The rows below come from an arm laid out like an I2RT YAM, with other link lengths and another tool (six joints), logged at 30 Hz.
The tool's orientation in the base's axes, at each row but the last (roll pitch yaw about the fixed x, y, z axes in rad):
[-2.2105 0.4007 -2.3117]
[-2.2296 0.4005 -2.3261]
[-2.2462 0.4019 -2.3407]
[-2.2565 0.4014 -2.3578]
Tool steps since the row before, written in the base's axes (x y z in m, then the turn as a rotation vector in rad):
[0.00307 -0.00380 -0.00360 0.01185 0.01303 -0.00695]
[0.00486 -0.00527 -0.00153 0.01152 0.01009 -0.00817]
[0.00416 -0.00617 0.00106 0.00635 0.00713 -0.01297]
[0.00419 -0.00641 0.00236 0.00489 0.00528 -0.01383]
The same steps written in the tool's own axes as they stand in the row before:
[0.00208 -0.00045 0.00568 -0.01351 0.01068 0.00788]
[0.00106 -0.00342 0.00640 -0.01085 0.00975 0.00941]
[0.00100 -0.00578 0.00470 -0.00371 0.01248 0.00948]
[0.00051 -0.00690 0.00404 -0.00122 0.01221 0.00962]

